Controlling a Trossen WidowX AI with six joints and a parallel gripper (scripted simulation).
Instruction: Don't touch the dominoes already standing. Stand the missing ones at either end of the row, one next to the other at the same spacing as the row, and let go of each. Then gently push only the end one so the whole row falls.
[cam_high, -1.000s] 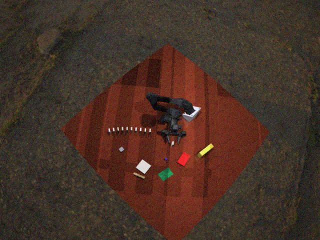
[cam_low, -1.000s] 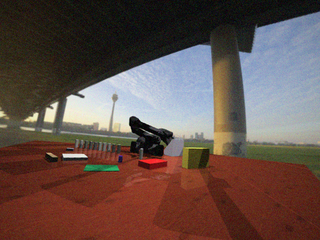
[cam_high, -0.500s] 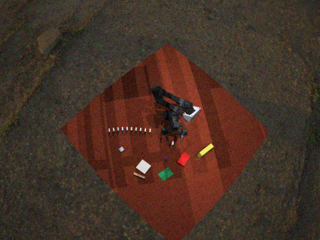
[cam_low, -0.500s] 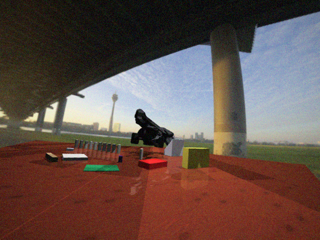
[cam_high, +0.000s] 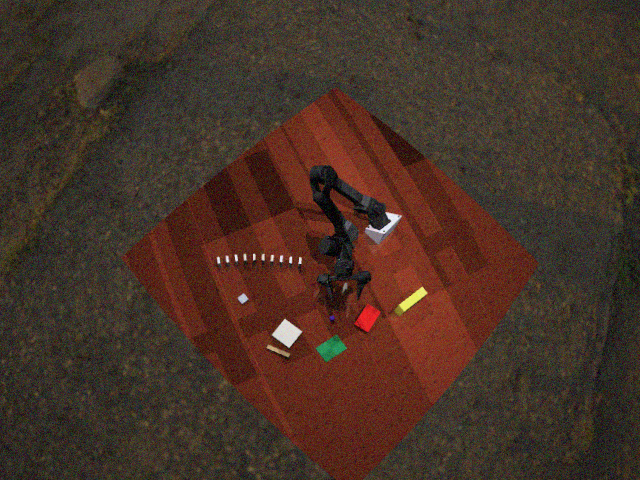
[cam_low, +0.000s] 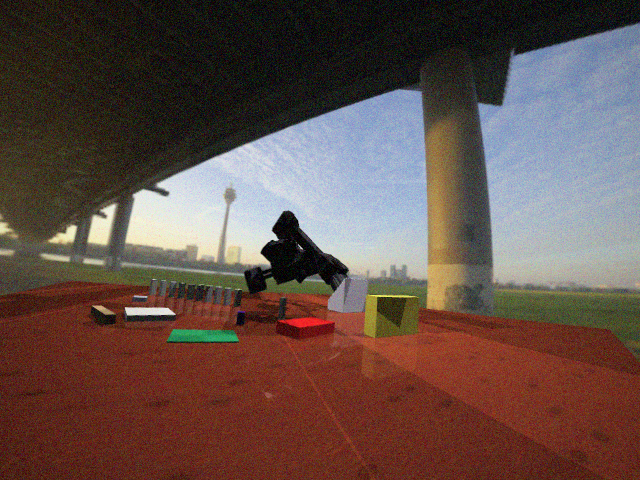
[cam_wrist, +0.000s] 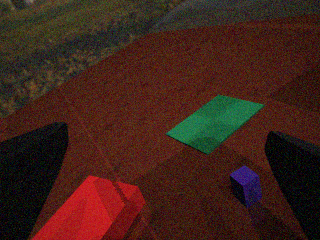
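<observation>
Right now the red block is 9 cm to the left of my gripper tip, 9 cm below it and 5 cm behind it. Round my gripper tip: green tile: 13 cm ahead, 10 cm to the left, 10 cm below; then white slab: 22 cm ahead, 10 cm below, 4 cm to the right; then purple piece: 9 cm below, 5 cm ahead, 1 cm to the left.
</observation>
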